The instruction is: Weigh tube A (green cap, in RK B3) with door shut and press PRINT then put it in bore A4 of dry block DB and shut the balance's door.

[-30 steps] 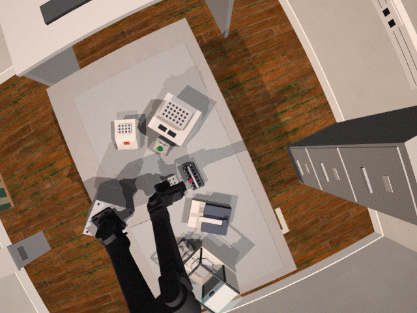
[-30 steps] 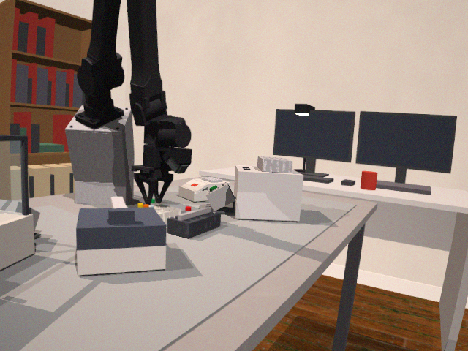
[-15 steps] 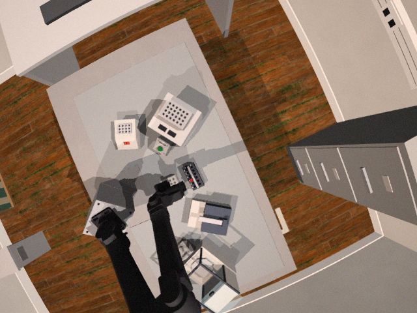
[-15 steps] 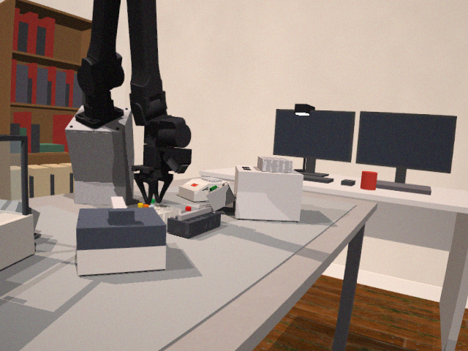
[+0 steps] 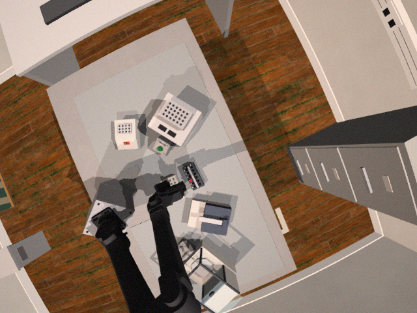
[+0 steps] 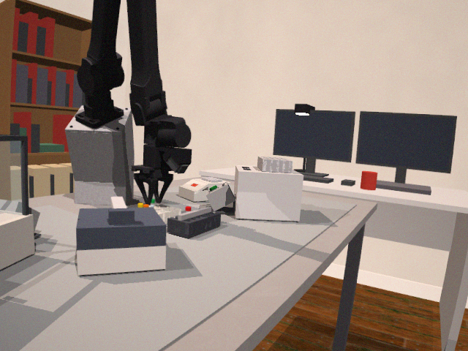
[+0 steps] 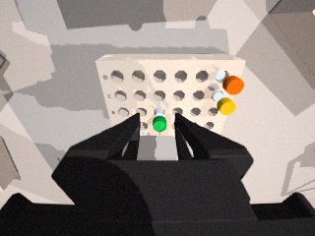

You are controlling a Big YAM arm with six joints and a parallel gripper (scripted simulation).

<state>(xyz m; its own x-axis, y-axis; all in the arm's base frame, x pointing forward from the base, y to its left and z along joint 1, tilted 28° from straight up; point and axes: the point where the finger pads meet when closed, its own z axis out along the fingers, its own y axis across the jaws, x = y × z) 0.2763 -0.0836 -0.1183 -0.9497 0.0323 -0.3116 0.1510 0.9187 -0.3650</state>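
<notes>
My hand is 3 cm above the tube rack, 1 cm to the left of it and 1 cm short of it. From my hand the other things lie so: spectrophotometer: 23 cm to the right, 10 cm ahead, 2 cm above; then black magnet block: 14 cm ahead, 3 cm below, 1 cm to the right; then white print key: 30 cm to the right, 12 cm behind, 2 cm above.
</notes>
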